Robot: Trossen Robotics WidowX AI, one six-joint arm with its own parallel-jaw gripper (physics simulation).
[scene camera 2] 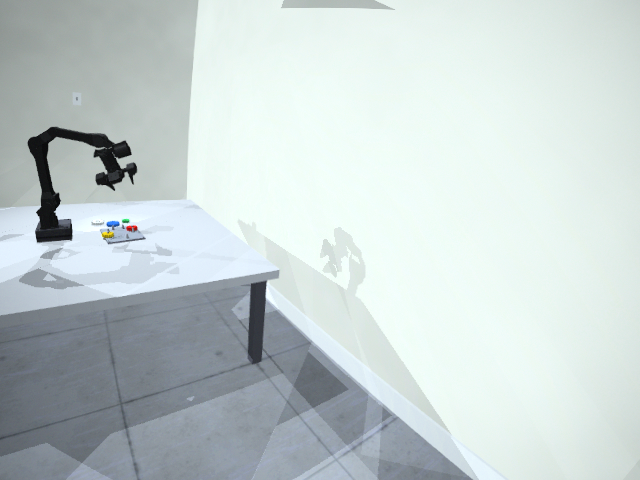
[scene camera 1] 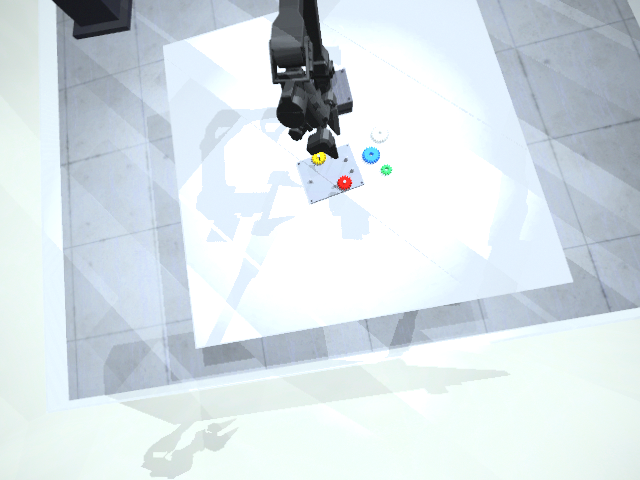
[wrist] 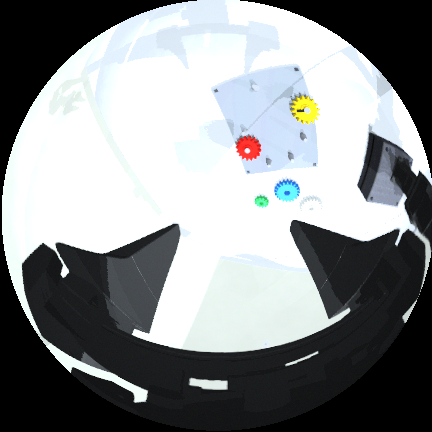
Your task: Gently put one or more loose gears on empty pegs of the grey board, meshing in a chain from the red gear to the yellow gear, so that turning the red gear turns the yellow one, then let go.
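Frame: origin at the arm's base, x ahead, y left, z up, level; metres.
Seen in the pictures: gripper, fingertip midpoint: [scene camera 2: 124, 187] [scene camera 1: 338, 146] [wrist: 236, 227]; arm's base at its link origin: [scene camera 2: 49, 226] [scene camera 1: 323, 86].
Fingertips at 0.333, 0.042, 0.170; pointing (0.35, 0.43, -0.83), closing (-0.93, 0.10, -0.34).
Observation:
Offsets run from my fingertips to a thing's middle, as dx, dy, dz. Level surfaces: height alone.
The grey board @(-0.023, -0.039, -0.211) [scene camera 1: 324, 175] [scene camera 2: 135, 238] [wrist: 270, 110] lies flat on the table. The yellow gear @(-0.079, -0.074, -0.209) [scene camera 1: 318, 158] [scene camera 2: 107, 235] [wrist: 311, 116] and the red gear @(+0.027, +0.016, -0.210) [scene camera 1: 341, 185] [scene camera 2: 131, 227] [wrist: 252, 154] sit on it, apart, with several bare pegs. The blue gear @(-0.072, +0.119, -0.218) [scene camera 1: 367, 158] [scene camera 2: 112, 223] [wrist: 287, 185], the small green gear @(-0.011, +0.169, -0.218) [scene camera 1: 383, 169] [scene camera 2: 125, 220] [wrist: 261, 201] and the white gear @(-0.152, +0.156, -0.218) [scene camera 1: 373, 138] [scene camera 2: 97, 222] [wrist: 311, 202] lie loose beside the board; white blends into the table. My gripper [scene camera 1: 337, 145] [scene camera 2: 123, 186] [wrist: 236, 227] is wide open and empty, high above the table near the board.
The arm's dark base [scene camera 1: 342, 90] [scene camera 2: 53, 230] [wrist: 382, 175] stands on the white table @(dz -0.226) [scene camera 1: 310, 289] [scene camera 2: 217, 258], on the yellow gear's side of the board. A pale wall [scene camera 2: 413, 155] rises beyond the table's edge. Arm shadows cross the table.

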